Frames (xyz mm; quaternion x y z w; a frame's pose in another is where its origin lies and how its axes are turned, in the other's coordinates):
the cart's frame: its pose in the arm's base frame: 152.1 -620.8 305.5 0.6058 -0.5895 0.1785 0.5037
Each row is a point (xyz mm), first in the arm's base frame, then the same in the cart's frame.
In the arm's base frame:
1: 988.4 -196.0 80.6
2: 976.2 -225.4 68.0
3: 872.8 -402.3 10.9
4: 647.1 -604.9 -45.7
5: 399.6 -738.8 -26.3
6: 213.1 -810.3 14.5
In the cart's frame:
1: -207.4 -751.6 -567.9
2: -204.8 -751.7 -533.8
3: -181.5 -717.9 -325.1
4: -173.5 -579.7 -49.3
5: -146.0 -377.8 145.7
6: -119.7 -209.2 257.3

